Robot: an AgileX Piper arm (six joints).
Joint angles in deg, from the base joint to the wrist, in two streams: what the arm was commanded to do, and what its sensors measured. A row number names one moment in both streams.
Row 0, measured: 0.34, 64.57, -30.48, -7.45, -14.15, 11.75
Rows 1 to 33, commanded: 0.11, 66.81, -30.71, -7.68, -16.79, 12.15; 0.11, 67.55, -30.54, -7.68, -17.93, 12.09; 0.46, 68.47, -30.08, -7.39, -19.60, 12.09; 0.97, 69.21, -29.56, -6.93, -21.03, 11.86; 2.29, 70.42, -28.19, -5.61, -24.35, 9.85; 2.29, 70.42, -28.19, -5.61, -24.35, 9.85; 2.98, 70.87, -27.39, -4.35, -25.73, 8.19; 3.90, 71.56, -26.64, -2.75, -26.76, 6.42; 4.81, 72.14, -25.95, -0.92, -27.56, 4.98; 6.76, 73.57, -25.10, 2.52, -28.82, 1.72; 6.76, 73.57, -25.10, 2.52, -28.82, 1.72; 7.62, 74.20, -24.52, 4.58, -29.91, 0.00; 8.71, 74.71, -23.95, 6.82, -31.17, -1.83; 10.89, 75.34, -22.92, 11.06, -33.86, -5.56; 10.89, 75.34, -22.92, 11.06, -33.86, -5.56; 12.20, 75.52, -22.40, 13.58, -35.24, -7.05; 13.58, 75.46, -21.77, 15.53, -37.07, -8.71; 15.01, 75.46, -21.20, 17.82, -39.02, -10.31; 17.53, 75.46, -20.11, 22.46, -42.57, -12.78; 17.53, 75.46, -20.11, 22.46, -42.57, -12.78; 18.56, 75.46, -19.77, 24.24, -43.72, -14.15; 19.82, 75.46, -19.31, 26.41, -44.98, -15.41; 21.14, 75.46, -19.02, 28.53, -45.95, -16.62; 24.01, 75.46, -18.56, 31.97, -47.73, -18.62; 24.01, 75.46, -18.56, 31.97, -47.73, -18.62; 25.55, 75.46, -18.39, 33.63, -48.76, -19.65; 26.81, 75.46, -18.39, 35.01, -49.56, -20.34; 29.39, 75.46, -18.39, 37.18, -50.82, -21.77; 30.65, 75.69, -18.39, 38.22, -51.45, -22.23; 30.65, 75.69, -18.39, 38.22, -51.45, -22.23; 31.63, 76.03, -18.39, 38.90, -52.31, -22.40; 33.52, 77.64, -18.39, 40.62, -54.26, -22.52; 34.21, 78.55, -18.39, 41.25, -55.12, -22.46
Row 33, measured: 32.37, 76.83, -18.51, 39.02, -52.37, -21.49
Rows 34 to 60, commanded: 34.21, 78.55, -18.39, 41.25, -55.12, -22.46; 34.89, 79.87, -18.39, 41.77, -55.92, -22.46; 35.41, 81.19, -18.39, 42.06, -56.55, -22.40; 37.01, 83.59, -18.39, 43.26, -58.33, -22.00; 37.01, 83.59, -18.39, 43.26, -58.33, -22.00; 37.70, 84.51, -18.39, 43.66, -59.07, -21.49; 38.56, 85.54, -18.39, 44.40, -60.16, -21.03; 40.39, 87.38, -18.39, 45.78, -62.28, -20.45; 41.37, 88.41, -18.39, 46.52, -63.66, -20.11; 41.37, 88.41, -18.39, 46.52, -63.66, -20.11; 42.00, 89.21, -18.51, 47.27, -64.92, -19.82; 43.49, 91.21, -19.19, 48.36, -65.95, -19.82; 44.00, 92.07, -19.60, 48.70, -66.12, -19.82; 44.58, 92.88, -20.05, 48.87, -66.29, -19.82; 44.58, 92.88, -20.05, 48.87, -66.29, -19.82; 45.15, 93.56, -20.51, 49.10, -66.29, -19.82; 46.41, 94.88, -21.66, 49.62, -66.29, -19.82; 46.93, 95.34, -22.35, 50.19, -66.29, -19.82; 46.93, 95.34, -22.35, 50.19, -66.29, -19.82; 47.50, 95.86, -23.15, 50.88, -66.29, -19.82; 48.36, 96.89, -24.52, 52.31, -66.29, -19.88; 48.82, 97.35, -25.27, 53.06, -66.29, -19.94; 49.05, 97.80, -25.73, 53.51, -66.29, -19.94; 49.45, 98.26, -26.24, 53.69, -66.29, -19.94; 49.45, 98.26, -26.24, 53.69, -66.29, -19.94; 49.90, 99.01, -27.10, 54.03, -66.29, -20.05; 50.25, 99.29, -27.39, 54.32, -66.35, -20.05
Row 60, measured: 49.50, 98.61, -26.13, 53.63, -65.83, -19.94
